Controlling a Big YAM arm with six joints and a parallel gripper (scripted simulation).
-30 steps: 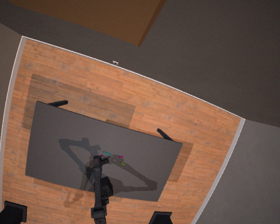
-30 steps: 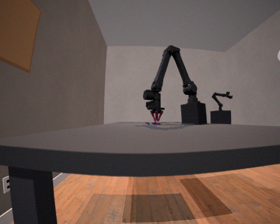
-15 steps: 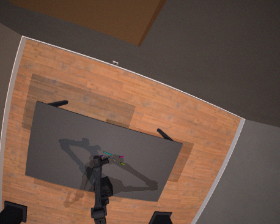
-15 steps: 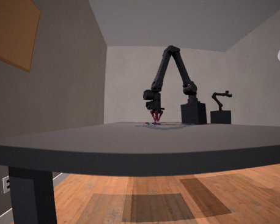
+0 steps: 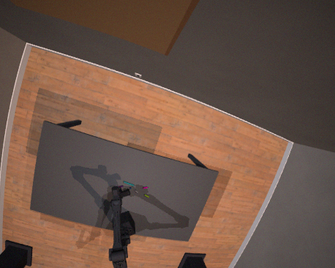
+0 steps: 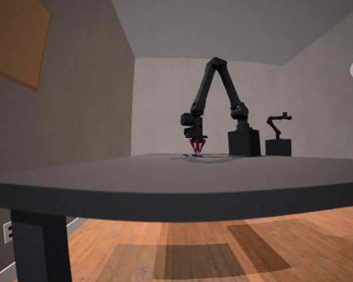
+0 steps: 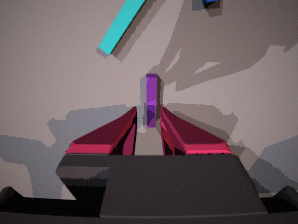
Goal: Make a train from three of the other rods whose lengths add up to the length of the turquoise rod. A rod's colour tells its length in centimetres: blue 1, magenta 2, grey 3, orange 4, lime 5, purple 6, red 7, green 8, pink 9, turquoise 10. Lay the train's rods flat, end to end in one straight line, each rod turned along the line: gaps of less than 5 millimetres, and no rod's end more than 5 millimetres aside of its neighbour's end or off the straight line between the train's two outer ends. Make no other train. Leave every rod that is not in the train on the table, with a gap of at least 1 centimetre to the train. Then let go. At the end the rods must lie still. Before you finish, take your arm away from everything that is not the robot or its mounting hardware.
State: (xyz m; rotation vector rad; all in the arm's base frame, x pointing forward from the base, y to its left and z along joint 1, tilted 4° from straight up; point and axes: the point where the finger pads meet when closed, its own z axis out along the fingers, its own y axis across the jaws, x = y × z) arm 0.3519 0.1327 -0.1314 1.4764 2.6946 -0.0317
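Now: hand 30 mm above the purple rod. Also, from my hand: turquoise rod (70 mm to the right, 50 mm ahead, 30 mm below); then blue rod (100 mm to the right, 30 mm below, 10 mm ahead); then grey rod (160 mm to the right, 30 mm below, 10 mm behind).
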